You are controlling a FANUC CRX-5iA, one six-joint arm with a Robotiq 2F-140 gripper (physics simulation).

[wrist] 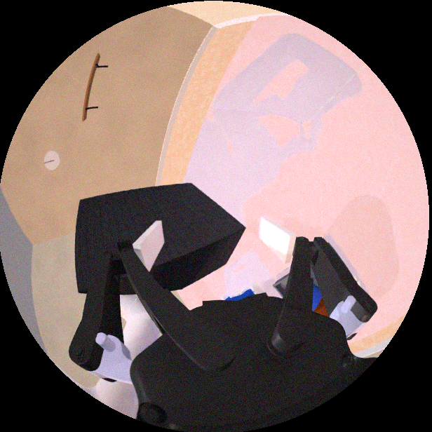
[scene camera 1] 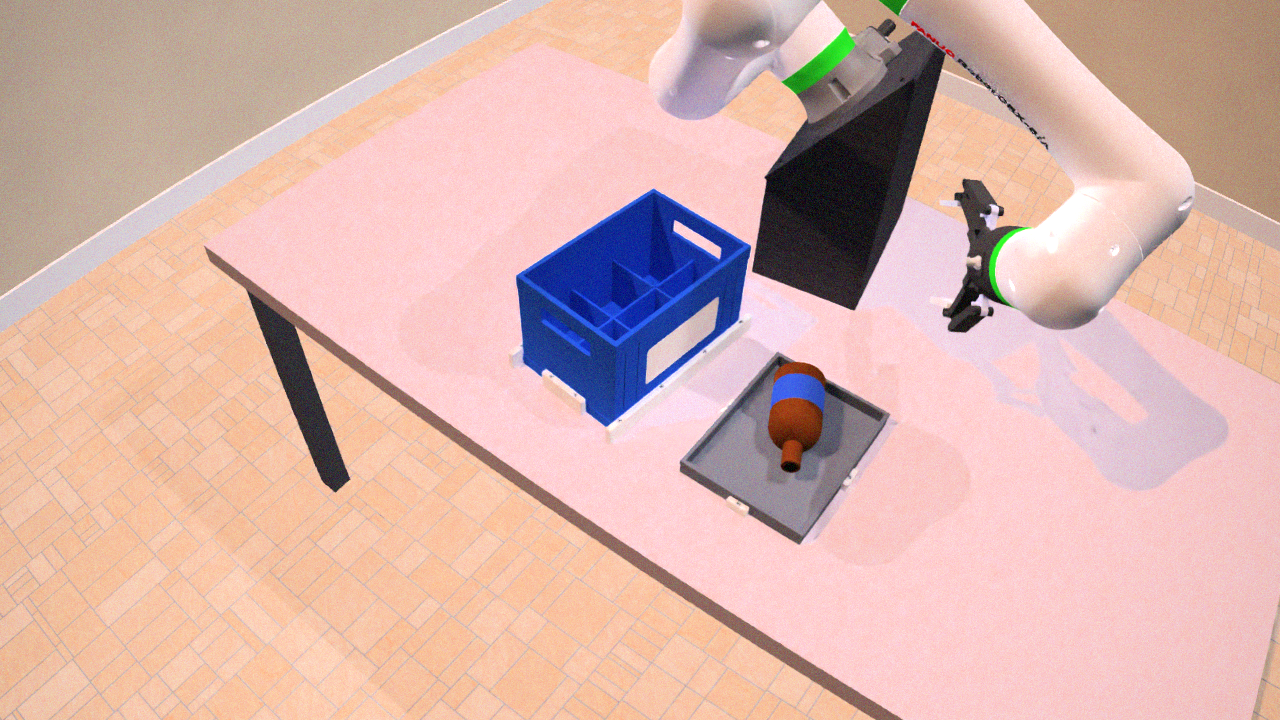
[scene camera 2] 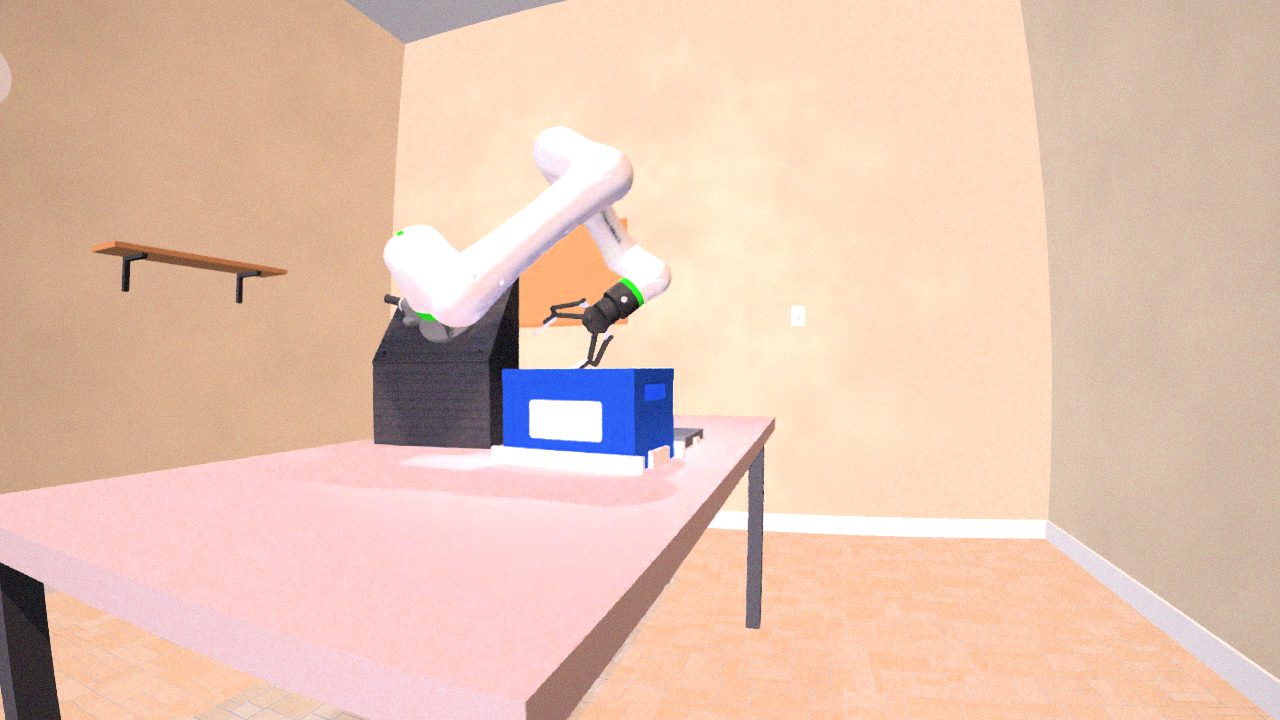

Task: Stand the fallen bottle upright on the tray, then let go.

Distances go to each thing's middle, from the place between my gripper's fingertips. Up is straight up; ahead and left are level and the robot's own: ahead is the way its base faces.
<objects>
Now: the brown bottle [scene camera 1: 795, 422] 26 cm ahead of my hand, 6 cm to the right of it and 17 cm below it.
</objects>
